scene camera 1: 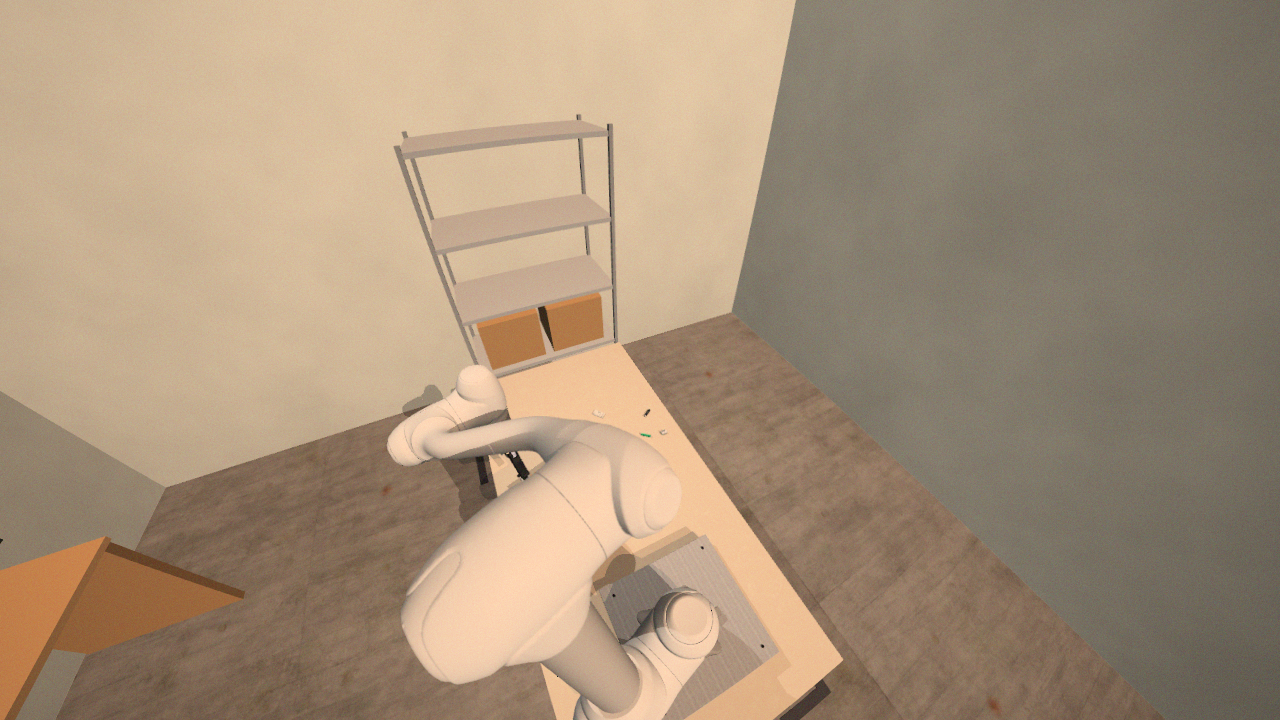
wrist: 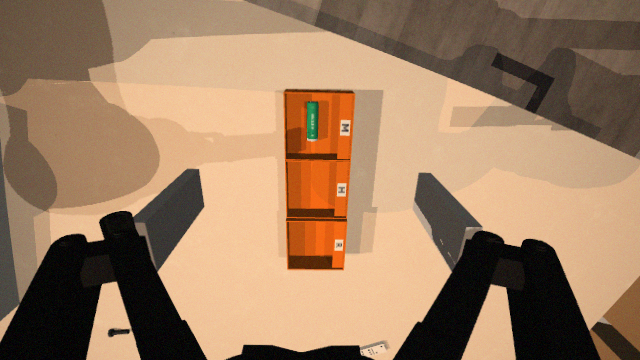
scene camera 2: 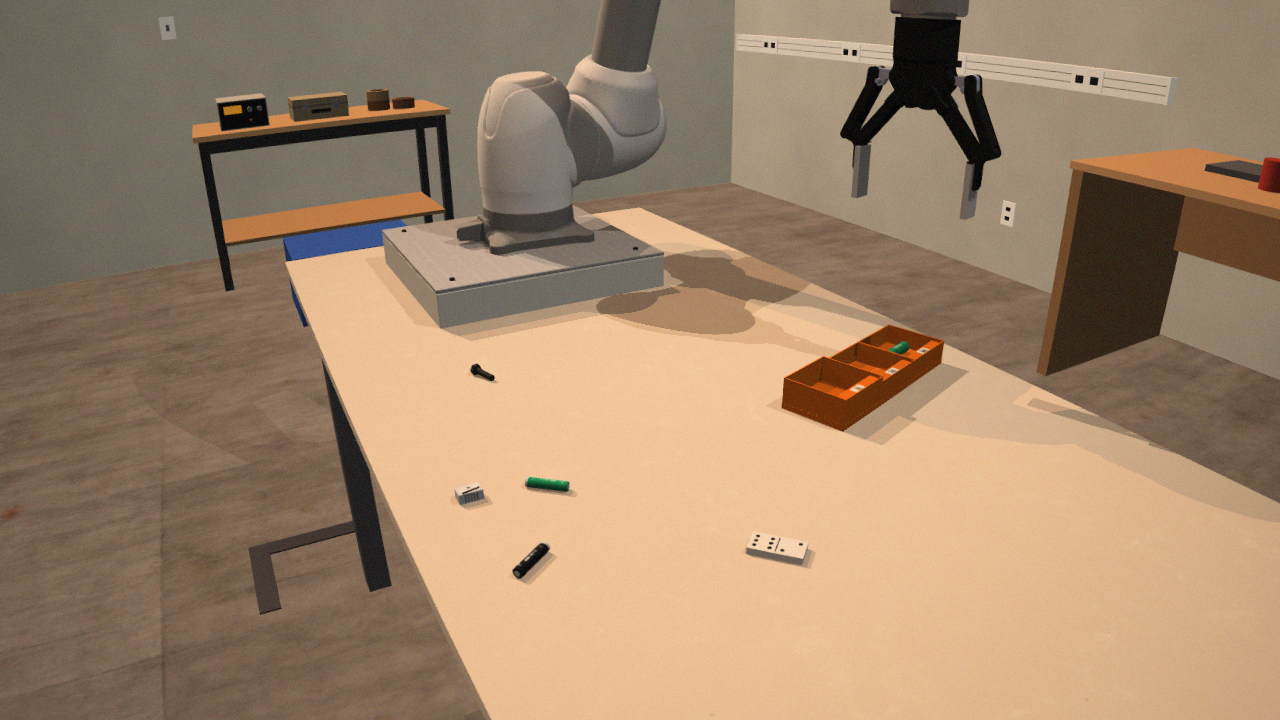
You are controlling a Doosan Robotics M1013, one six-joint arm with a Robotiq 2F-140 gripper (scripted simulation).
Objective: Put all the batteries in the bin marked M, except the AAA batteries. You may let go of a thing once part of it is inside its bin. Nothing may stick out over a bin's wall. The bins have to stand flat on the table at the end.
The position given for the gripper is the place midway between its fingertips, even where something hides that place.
Observation:
In view: the gripper (scene camera 2: 911,206), an orange three-compartment tray (scene camera 2: 872,375) and a white domino (scene camera 2: 769,546).
The orange three-compartment tray is seen too in the wrist view (wrist: 317,174). The gripper is seen too in the wrist view (wrist: 309,190).

